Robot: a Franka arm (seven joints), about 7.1 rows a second.
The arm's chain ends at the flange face. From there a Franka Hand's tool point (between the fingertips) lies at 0.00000 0.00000 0.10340 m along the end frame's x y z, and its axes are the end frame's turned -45 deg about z.
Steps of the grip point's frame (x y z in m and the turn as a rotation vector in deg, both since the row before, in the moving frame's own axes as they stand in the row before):
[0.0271 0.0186 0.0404 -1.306 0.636 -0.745]
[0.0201 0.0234 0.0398 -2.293 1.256 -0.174]
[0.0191 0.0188 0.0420 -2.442 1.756 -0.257]
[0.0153 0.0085 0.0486 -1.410 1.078 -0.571]
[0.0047 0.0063 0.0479 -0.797 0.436 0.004]
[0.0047 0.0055 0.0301 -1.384 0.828 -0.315]
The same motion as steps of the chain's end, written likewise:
[0.0298 -0.0068 0.0404 -0.474 1.373 -0.745]
[0.0262 0.0010 0.0399 -0.733 2.510 -0.174]
[0.0214 -0.0011 0.0421 -0.485 2.968 -0.257]
[0.0137 -0.0052 0.0486 -0.235 1.759 -0.571]
[0.0062 0.0007 0.0479 -0.255 0.872 0.004]
[0.0044 -0.0001 0.0301 -0.393 1.564 -0.315]

